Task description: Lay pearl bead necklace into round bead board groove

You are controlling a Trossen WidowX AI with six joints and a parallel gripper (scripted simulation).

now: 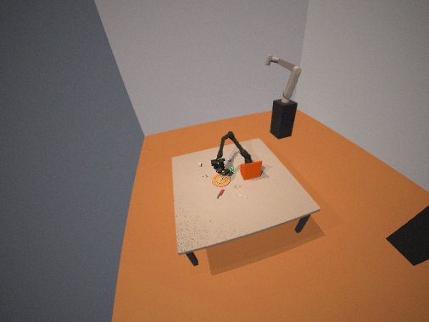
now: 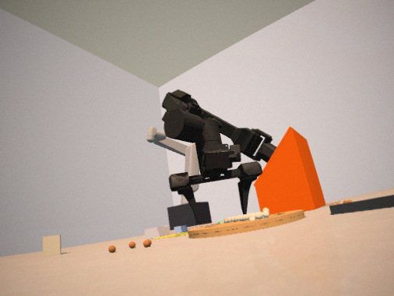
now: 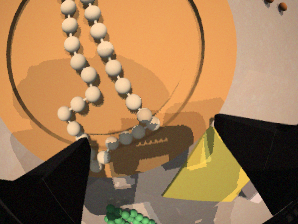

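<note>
My gripper tip is 60 mm to the right of the round wooden bead board, 30 mm short of it and 10 mm above it. Also, from my gripper tip: tan cube 270 mm to the right, 200 mm ahead; yellow flat piece 110 mm to the right, 20 mm below, 20 mm behind; red-handled tool 240 mm to the left, 90 mm ahead, 10 mm below.
</note>
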